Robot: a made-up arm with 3 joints. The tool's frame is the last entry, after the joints.
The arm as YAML. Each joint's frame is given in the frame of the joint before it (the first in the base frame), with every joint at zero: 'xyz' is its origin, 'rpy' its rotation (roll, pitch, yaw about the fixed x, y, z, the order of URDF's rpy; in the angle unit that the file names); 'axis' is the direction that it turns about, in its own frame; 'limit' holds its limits. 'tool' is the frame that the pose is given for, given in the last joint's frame.
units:
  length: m
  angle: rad
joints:
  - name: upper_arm
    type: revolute
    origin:
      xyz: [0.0, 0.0, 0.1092]
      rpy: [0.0, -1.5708, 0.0]
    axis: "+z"
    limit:
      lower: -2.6
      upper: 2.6
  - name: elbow
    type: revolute
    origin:
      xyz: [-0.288, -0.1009, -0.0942]
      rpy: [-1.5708, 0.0, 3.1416]
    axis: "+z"
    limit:
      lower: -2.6
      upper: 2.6
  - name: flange
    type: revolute
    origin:
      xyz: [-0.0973, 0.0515, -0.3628]
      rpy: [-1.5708, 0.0, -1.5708]
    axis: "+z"
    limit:
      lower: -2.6
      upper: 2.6
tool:
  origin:
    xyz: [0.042, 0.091, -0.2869]
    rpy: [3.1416, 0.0, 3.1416]
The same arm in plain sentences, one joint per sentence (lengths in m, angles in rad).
The arm has three revolute joints in a row. What follows holds with every joint at zero, and every direction is one of the base frame's.
The first joint is mounted 0.1092 m along +z from the base frame's origin and turns about -x, from -2.6 to 2.6 rad.
The second joint is mounted 0.0942 m along +x and 0.1009 m along -y and 0.288 m along -z from the first joint and turns about -y, from -2.6 to 2.6 rad.
The third joint is mounted 0.0515 m along +x and 0.3628 m along +y and 0.0973 m along +z from the second joint and turns about -z, from -2.6 to 2.6 rad.
The tool frame, which is the frame that the pose is given for, is mounted 0.042 m along -x and 0.091 m along +y and 0.2869 m along +z from the third joint; its axes are the base frame's turned by roll 0, pitch 0 and yaw 0 rad (as in URDF: about the fixed x, then y, then z).

